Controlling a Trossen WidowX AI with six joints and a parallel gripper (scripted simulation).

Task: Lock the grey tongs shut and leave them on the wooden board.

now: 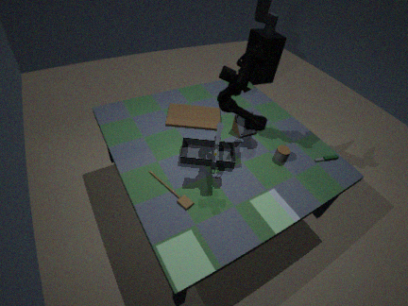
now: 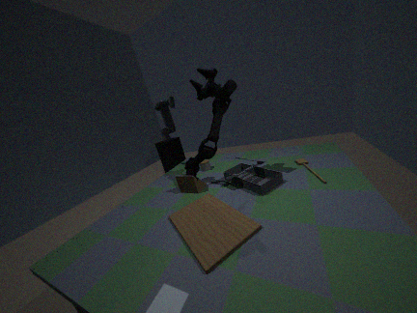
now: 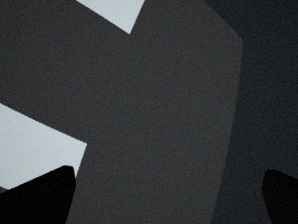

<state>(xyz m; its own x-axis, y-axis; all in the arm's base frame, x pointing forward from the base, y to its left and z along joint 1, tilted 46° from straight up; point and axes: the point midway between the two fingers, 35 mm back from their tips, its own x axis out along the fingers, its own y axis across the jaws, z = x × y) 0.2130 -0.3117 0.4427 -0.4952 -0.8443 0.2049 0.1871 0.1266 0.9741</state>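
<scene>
Right now my gripper tip is 180 mm short of the roasting tin, 40 mm to the right of it and 600 mm above it. The rest, counted from my gripper tip: wooden board (110 mm ahead, 330 mm to the right, 620 mm below); small brown cylinder (240 mm behind, 190 mm to the left, 590 mm below).
</scene>
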